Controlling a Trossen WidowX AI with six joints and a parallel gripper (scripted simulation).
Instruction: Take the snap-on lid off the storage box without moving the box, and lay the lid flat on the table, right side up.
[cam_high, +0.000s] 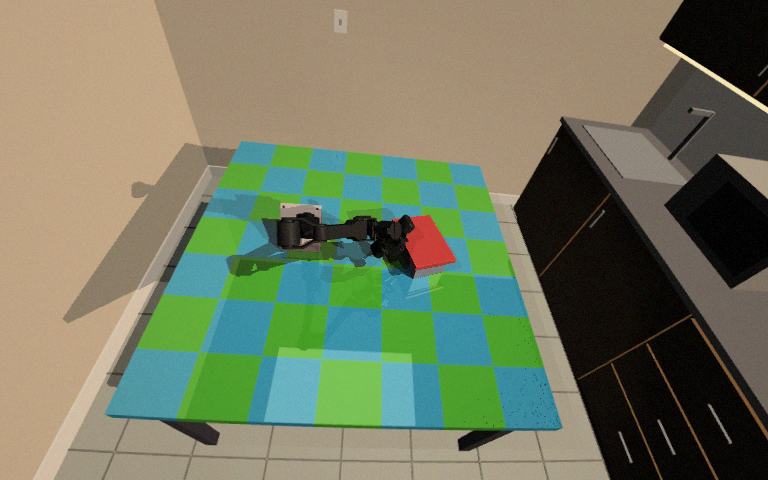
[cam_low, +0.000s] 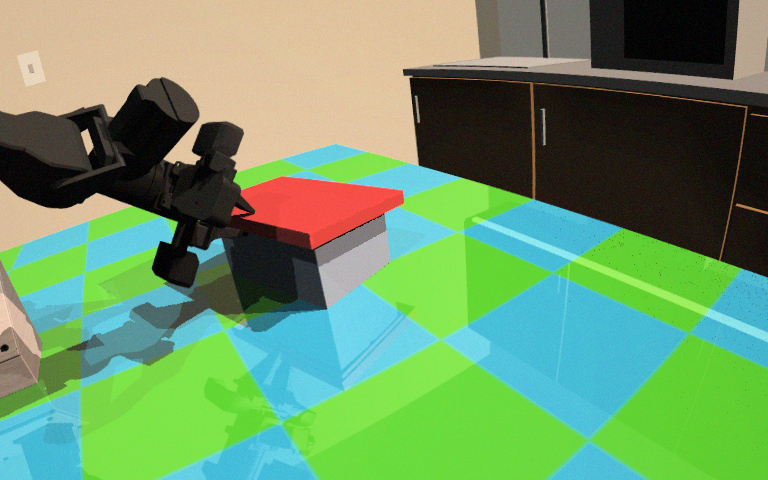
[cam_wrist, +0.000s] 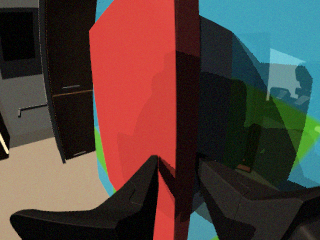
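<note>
Right now the red lid is 7 cm ahead of my gripper tip and 3 cm to the left of it. Round my gripper tip: grey storage box: 7 cm ahead, 5 cm below, 3 cm to the left.
</note>
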